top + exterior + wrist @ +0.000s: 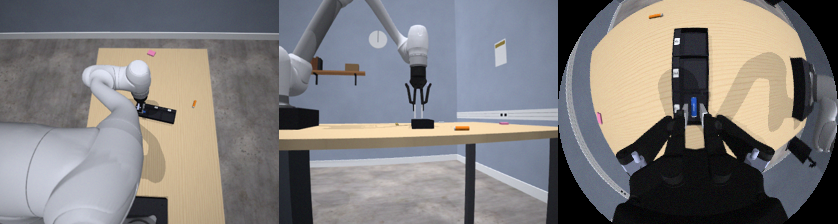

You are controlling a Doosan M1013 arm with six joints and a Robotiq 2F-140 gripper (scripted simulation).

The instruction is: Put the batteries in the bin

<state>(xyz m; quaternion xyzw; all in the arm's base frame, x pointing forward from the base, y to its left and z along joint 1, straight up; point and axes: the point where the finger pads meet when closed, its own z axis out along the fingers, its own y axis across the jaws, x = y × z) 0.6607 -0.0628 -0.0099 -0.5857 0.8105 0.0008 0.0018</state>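
My gripper is now 6 cm above the blue battery. Also, from my hand: orange battery 34 cm to the right, 6 cm below, 2 cm ahead; small brass piece 10 cm to the left, 8 cm behind, 6 cm below; black bin 8 cm to the right, 5 cm below, 2 cm behind.
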